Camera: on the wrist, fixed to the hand. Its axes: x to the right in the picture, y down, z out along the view.
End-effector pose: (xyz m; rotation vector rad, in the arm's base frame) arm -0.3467 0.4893 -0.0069 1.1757 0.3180 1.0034
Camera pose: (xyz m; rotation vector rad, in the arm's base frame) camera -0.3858 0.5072 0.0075 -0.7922 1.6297 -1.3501
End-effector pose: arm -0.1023 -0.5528 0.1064 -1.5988 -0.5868 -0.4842
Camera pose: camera -0.0840 -0.5869 0.0828 -0.7381 1.3688 2.2459
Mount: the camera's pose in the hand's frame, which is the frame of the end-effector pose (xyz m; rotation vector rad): -0.0035 0.0321 -0.0318 0.2406 -0.7950 2.9935
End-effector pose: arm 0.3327 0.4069 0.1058 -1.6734 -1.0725 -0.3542
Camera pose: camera 0.3647 0.3763 0.0961 -1.3139 1.5460 2.1525
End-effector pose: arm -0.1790 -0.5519 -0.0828 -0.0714 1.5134 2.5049
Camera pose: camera -0.1844 -0.5948 -0.0693 -1.6153 -0.1589 -0.1888
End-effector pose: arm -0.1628 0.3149 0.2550 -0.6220 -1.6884 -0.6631
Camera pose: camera -0.1178 0.3145 0.2606 -2.1254 0.2172 1.9657
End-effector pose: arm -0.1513 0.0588 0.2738 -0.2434 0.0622 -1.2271
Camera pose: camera -0.1285 0.0674 0.2356 -0.1357 -0.3303 1.8612
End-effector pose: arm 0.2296 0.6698 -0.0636 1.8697 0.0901 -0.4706
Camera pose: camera 0.2444 0.6885 -0.0251 0.1255 -2.6636 0.9713
